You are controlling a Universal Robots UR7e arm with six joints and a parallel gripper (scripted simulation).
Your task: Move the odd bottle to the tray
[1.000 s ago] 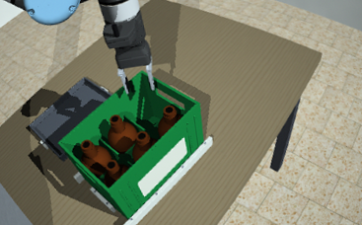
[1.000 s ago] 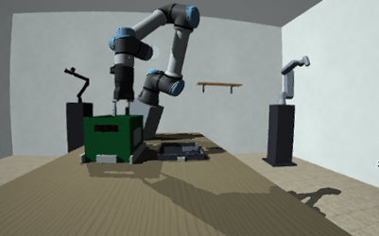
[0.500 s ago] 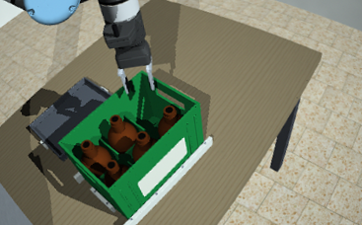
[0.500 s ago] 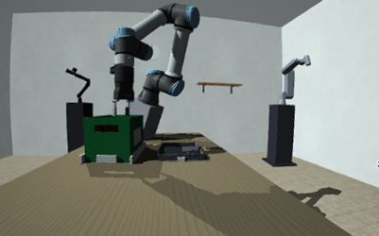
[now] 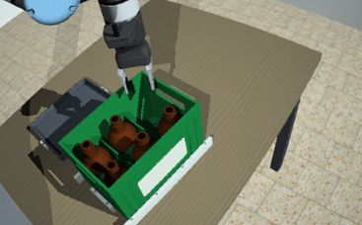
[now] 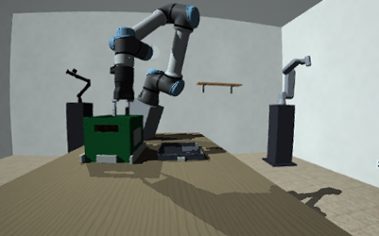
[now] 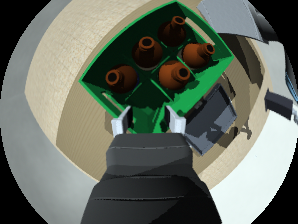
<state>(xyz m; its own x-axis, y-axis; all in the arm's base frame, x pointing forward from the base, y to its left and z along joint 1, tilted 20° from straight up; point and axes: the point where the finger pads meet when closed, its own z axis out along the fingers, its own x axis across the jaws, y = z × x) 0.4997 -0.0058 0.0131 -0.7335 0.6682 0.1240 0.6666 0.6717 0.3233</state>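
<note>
Right now my hand is 90 mm past the crate, 50 mm to the left of it and 110 mm above it. From my hand the other things lie so: dark grey tray: 120 mm behind, 240 mm to the left, 190 mm below.
</note>
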